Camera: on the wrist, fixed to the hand. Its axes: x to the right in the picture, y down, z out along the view.
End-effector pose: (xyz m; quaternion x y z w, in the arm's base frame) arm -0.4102 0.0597 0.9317 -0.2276 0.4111 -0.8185 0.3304
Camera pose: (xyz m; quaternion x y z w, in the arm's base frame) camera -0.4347 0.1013 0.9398 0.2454 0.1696 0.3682 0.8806
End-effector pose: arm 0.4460 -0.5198 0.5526 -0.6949 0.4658 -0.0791 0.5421
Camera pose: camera 0.4376 -0.5336 0.5988 0.4354 0.5822 0.6674 0.1615
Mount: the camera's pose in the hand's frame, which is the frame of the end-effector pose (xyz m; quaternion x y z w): -0.0128 -0.0338 -0.0330 -0.0087 -0.1889 0.9820 0.0034
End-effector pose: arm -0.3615 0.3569 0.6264 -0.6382 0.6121 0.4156 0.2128
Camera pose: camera -0.3190 0.3443 0.6471 -0.6755 -0.5850 -0.3363 0.2973
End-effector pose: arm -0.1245 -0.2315 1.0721 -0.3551 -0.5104 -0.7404 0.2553
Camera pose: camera -0.1504 -0.2504 1.0351 -0.6445 0.3052 0.3108 0.6284
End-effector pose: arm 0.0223 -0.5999 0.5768 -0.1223 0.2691 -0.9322 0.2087
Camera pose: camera 0.0114 -0.5532 0.5668 0.0859 0.0897 0.2272 0.9659
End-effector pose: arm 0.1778 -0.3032 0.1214 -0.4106 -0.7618 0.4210 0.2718
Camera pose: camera 0.1961 -0.3108 0.1662 0.6723 -0.3456 -0.3392 0.5599
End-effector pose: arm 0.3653 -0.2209 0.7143 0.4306 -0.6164 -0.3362 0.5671
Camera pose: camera 0.4028 -0.2204 0.6829 -0.6723 -0.5291 0.4690 0.2194
